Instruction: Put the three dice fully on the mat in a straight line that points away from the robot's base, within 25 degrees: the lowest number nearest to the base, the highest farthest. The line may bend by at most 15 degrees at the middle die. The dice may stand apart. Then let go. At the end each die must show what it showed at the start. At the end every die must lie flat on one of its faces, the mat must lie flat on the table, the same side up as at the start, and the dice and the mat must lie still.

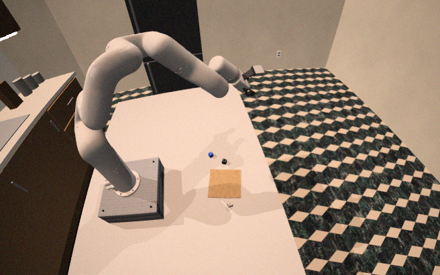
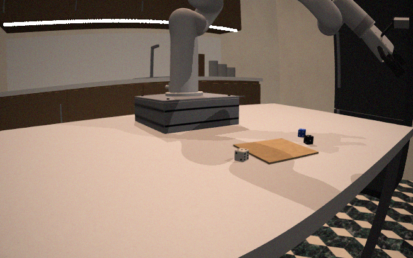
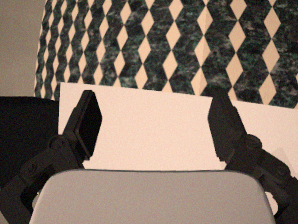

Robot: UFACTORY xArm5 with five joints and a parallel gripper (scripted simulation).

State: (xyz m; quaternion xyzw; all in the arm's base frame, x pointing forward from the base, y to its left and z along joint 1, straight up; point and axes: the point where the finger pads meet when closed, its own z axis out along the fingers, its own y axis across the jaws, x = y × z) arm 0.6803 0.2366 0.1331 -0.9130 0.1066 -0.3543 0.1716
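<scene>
Right now my hand is 440 mm to the left of the white die, 290 mm past it and 210 mm above it. The rest, counted from my hand: black die 240 mm behind, 230 mm to the right, 210 mm below; blue die 280 mm behind, 210 mm below, 170 mm to the right; tan mat 330 mm to the right, 280 mm behind, 220 mm below.
</scene>
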